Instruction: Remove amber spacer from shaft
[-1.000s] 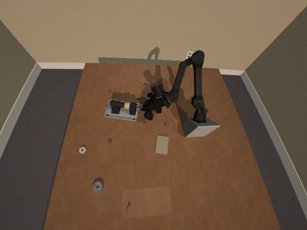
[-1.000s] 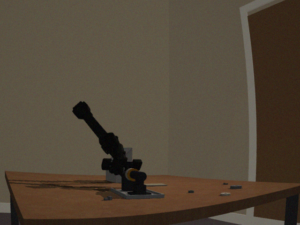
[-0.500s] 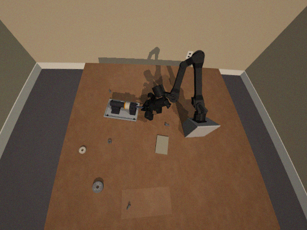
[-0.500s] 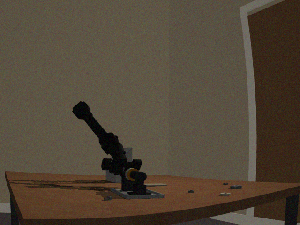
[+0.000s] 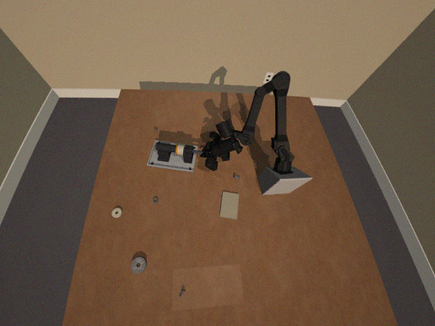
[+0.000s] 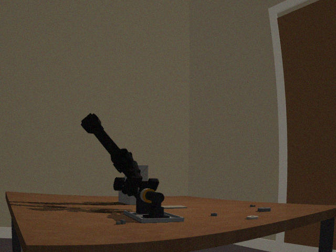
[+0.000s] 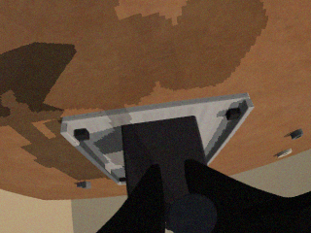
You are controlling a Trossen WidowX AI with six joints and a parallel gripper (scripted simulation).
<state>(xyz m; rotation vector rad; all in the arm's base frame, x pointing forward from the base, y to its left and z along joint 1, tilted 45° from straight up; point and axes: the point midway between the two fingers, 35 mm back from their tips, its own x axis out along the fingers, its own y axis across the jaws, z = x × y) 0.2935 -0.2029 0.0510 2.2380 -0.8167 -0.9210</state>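
My gripper tip is 9 cm short of the pale spacer, 3 cm to the left of it and 2 cm below it. Round my gripper tip: thin shaft: 4 cm ahead, 2 cm above, 1 cm to the right; then amber spacer: 11 cm ahead, 3 cm to the right, 2 cm above; then flat pale plate: 26 cm to the left, 9 cm behind, 5 cm below.
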